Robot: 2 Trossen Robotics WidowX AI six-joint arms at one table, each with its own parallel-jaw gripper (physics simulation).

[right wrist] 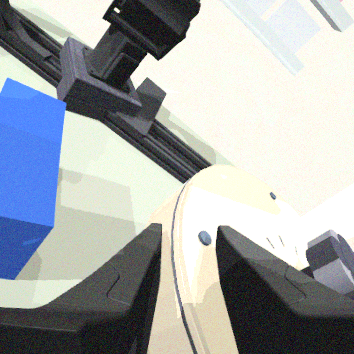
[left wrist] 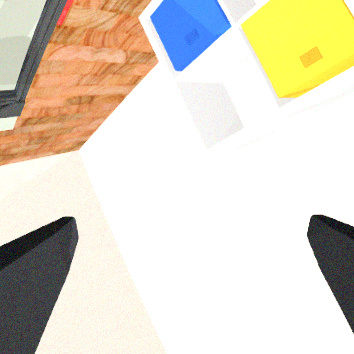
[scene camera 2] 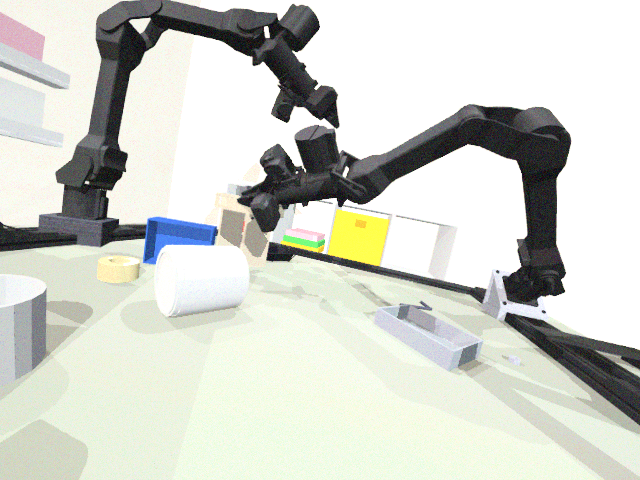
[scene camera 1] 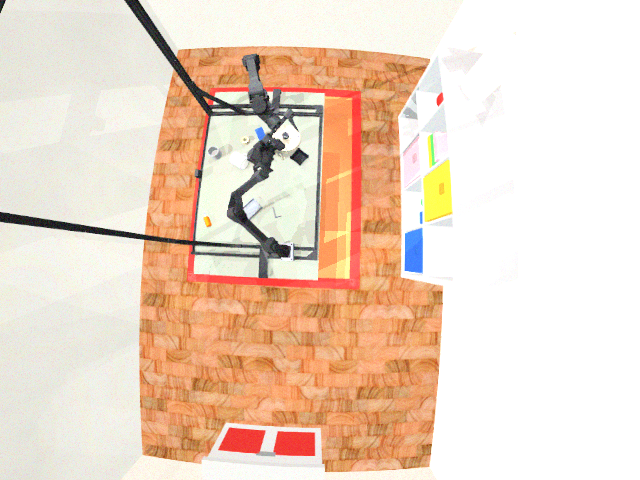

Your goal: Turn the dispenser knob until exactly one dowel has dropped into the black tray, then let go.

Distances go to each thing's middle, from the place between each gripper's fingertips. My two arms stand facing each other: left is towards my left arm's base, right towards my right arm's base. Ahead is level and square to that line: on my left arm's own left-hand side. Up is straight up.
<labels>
The dark knob [right wrist: 322, 254] lies 3 cm behind my left hand, 15 cm to the left of it and 22 cm below it. The rest, counted from my left hand: blue bin [scene camera 2: 160, 231] (18 cm behind, 23 cm to the left, 32 cm below); then dispenser [right wrist: 189, 305] (3 cm behind, 15 cm to the left, 22 cm below); then white cylinder [scene camera 2: 188, 278] (33 cm behind, 13 cm to the left, 33 cm below).
My right hand is 70 mm short of the dark knob and 10 mm to the left of it. Round my right hand: blue bin: 70 mm behind, 70 mm to the left, 100 mm below; dispenser: 70 mm ahead, 10 mm to the right; white cylinder: 220 mm behind, 30 mm to the right, 110 mm below.
</labels>
